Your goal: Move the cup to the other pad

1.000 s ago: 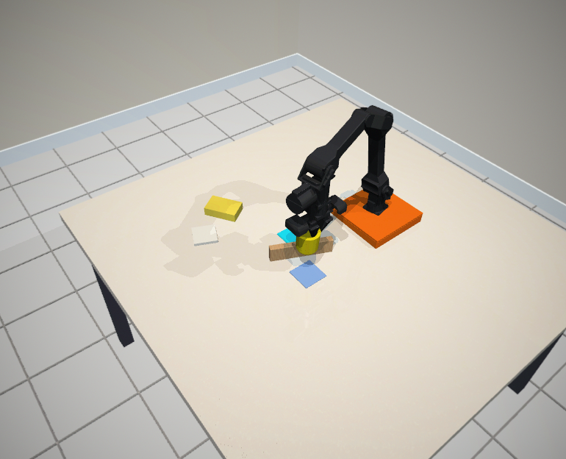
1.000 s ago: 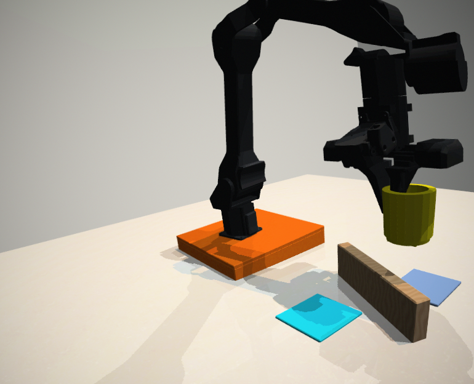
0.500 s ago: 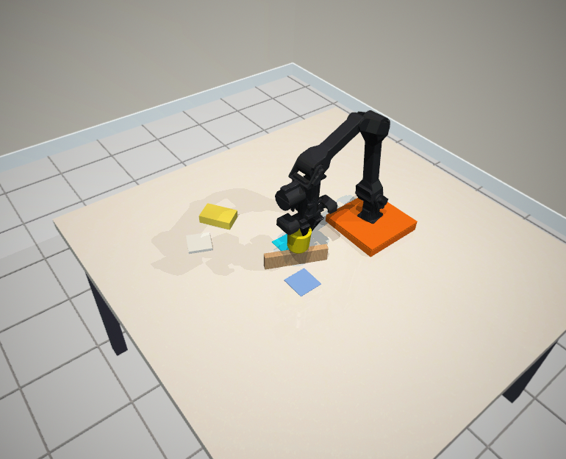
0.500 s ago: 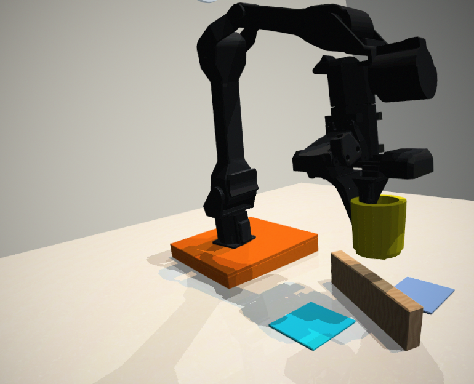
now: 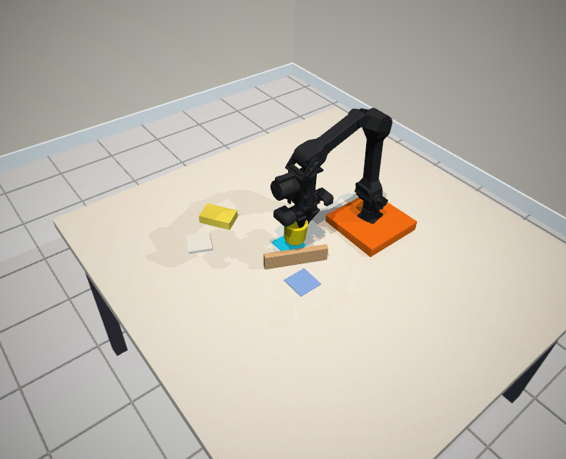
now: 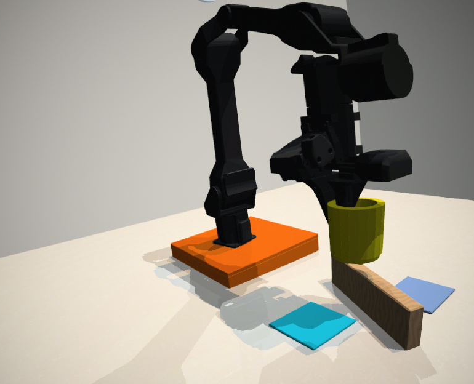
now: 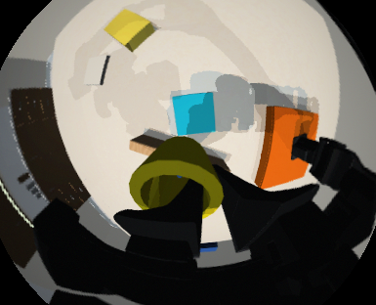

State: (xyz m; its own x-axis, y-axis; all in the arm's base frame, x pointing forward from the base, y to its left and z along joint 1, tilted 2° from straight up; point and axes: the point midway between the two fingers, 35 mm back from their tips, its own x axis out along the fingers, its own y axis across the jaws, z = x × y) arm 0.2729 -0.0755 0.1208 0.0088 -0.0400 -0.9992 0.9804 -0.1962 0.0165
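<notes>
The cyan pad is 10 mm behind my gripper tip, 60 mm to the right of it and 120 mm below it. From my gripper tip the other things lie so: yellow cup: 20 mm ahead; pale blue pad: 90 mm ahead, 80 mm to the left, 120 mm below; wooden bar: 40 mm ahead, 10 mm to the left, 100 mm below.
</notes>
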